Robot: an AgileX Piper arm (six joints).
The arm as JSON. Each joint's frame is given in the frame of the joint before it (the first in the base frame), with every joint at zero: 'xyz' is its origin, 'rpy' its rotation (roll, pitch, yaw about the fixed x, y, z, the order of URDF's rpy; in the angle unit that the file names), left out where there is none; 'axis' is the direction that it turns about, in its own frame. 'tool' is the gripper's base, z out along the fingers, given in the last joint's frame.
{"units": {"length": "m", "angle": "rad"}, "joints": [
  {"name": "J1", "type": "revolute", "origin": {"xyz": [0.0, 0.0, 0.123], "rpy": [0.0, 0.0, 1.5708]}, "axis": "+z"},
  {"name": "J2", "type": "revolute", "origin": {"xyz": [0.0, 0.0, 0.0], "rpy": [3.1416, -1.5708, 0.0]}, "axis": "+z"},
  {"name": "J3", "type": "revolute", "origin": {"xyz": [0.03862, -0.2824, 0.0], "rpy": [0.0, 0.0, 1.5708]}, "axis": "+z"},
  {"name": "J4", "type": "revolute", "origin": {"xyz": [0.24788, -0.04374, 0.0], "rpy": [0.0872, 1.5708, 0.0]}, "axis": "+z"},
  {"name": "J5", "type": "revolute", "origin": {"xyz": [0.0, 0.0, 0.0], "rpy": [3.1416, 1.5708, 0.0]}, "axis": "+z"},
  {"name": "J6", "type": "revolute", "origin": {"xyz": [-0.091, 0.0, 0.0], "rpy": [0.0, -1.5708, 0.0]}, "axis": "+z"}
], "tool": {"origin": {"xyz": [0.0, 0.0, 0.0], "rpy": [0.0, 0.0, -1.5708]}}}
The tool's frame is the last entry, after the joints.
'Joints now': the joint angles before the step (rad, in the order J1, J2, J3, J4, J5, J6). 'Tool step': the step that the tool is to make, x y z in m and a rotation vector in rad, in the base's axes. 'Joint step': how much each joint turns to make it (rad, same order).
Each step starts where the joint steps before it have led.
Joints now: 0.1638, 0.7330, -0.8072, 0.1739, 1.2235, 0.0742
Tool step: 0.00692, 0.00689, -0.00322, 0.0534, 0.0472, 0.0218
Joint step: 0.0000, 0.0406, 0.0001, 0.0677, 0.0000, -0.0142
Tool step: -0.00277, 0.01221, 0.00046, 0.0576, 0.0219, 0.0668
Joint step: 0.0701, 0.0073, 0.0000, 0.0561, 0.0000, 0.0114
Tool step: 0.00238, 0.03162, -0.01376, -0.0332, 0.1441, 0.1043
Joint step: 0.2671, 0.1026, -0.0001, -0.0508, -0.0013, 0.1798
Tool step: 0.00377, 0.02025, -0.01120, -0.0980, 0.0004, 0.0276
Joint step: 0.1861, 0.0744, 0.0000, -0.1375, -0.0472, 0.1658
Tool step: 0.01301, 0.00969, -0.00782, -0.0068, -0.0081, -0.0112
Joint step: 0.0034, 0.0624, -0.0010, -0.0131, -0.0646, 0.0098
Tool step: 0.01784, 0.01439, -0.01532, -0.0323, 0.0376, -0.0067
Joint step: 0.0000, 0.1100, -0.0104, -0.0008, -0.0504, 0.0022
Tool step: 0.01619, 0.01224, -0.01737, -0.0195, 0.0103, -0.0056
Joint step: 0.0000, 0.0960, 0.0000, -0.0071, -0.0760, 0.0008
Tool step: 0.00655, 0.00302, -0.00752, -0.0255, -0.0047, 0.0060
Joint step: 0.0000, 0.0374, 0.0000, -0.0233, -0.0248, 0.0000
